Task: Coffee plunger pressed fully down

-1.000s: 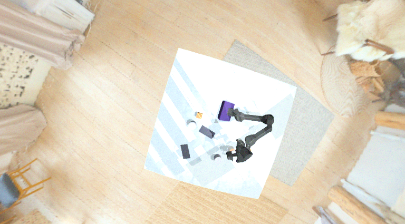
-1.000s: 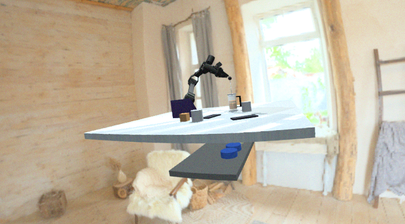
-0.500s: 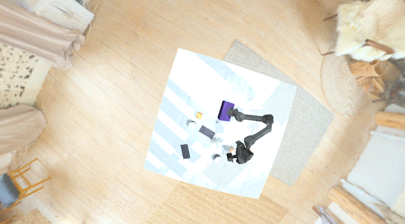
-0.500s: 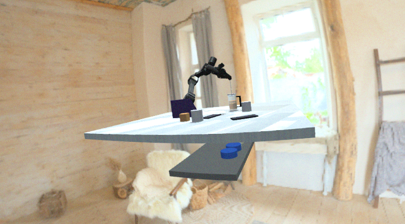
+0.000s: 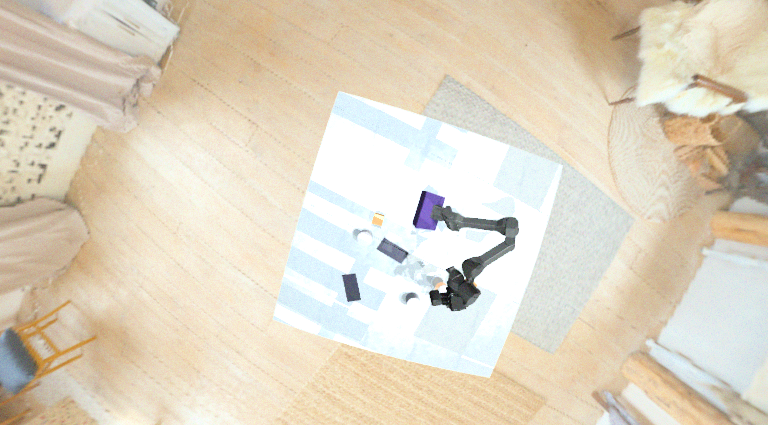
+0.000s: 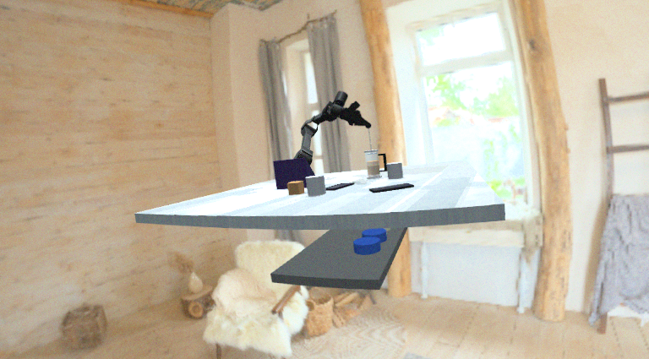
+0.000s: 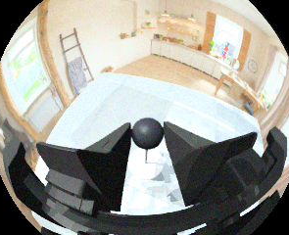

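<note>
Right now the coffee press is 130 mm below my gripper tip and 10 mm ahead of it.
</note>
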